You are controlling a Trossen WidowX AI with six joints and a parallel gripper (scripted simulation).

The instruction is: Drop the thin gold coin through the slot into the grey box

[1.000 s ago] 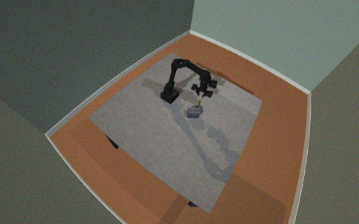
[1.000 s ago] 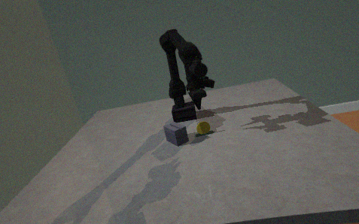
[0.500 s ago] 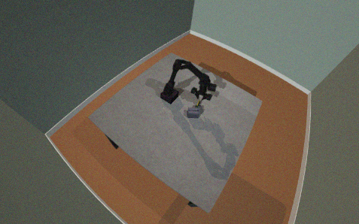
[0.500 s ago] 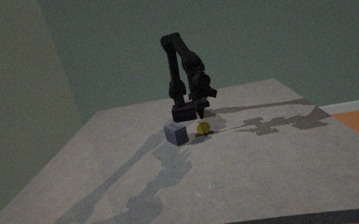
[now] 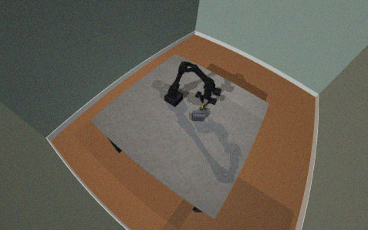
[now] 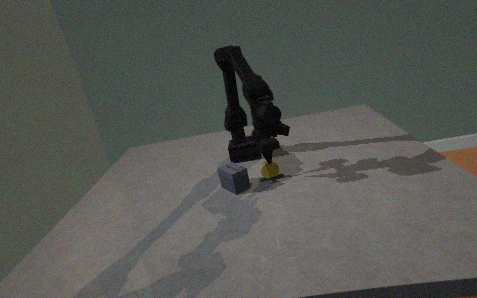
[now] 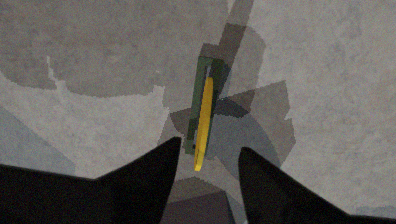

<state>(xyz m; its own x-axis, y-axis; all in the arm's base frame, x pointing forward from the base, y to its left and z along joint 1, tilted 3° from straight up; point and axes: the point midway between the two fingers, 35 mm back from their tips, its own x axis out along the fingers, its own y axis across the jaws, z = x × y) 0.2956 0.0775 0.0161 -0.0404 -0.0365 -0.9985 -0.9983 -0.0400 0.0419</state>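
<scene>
Right now my gripper tip is 3 cm above the gold coin.
</scene>
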